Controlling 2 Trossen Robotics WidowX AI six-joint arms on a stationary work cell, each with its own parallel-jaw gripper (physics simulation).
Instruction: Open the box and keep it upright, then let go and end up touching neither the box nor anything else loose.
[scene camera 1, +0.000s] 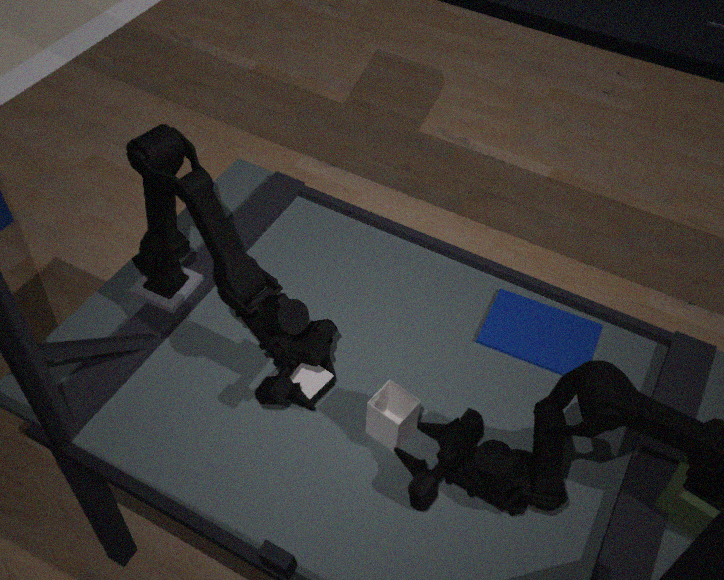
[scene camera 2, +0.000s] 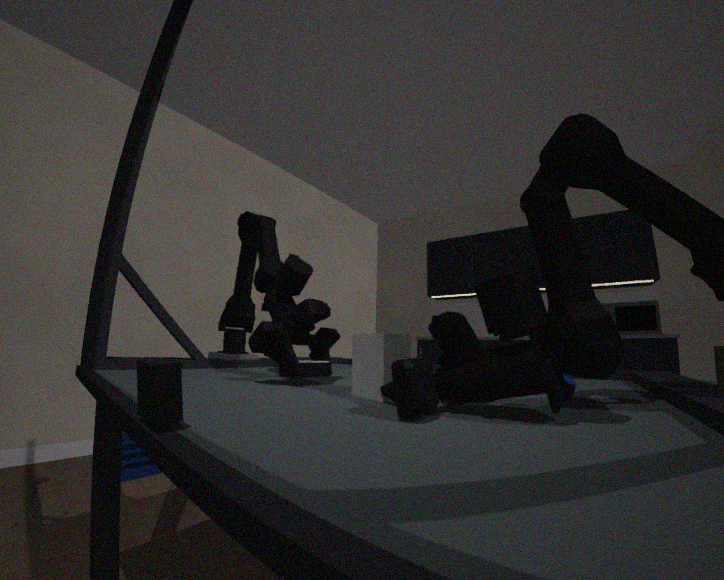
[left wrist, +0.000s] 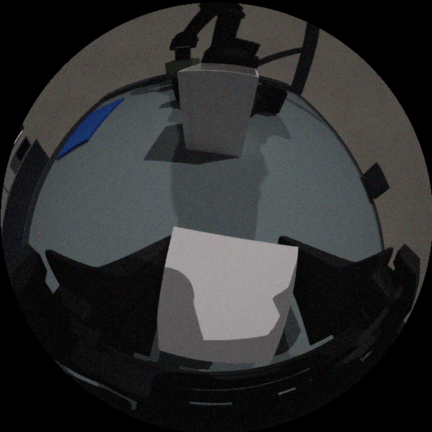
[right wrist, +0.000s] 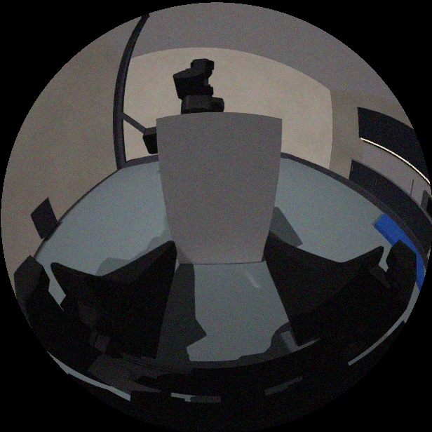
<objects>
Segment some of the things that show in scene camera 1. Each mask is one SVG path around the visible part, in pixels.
My left gripper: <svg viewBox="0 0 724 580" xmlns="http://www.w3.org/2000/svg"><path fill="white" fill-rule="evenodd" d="M331 320L312 321L303 332L296 335L274 335L268 340L260 341L259 347L261 350L267 349L275 359L273 362L274 366L282 368L277 376L266 377L255 390L255 397L261 405L280 404L286 398L309 410L316 409L300 389L300 383L293 383L290 376L300 363L311 366L320 365L332 373L334 381L336 381L329 352L333 342L331 338L338 329Z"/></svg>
My right gripper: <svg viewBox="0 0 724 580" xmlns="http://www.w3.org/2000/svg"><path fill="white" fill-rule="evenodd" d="M479 412L468 408L461 418L456 418L448 424L417 423L417 428L437 440L440 446L440 451L437 453L439 462L432 470L426 467L425 459L419 460L399 448L394 448L396 455L413 476L413 480L408 486L410 504L418 511L427 511L438 496L437 483L442 477L445 477L446 483L450 485L454 482L467 489L467 494L471 497L474 494L477 495L476 488L479 474L474 456L477 449L476 444L483 436L483 418Z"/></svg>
A flat blue panel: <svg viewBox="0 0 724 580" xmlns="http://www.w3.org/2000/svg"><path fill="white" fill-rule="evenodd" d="M476 340L478 344L563 376L583 363L592 361L603 325L500 288Z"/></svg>
</objects>
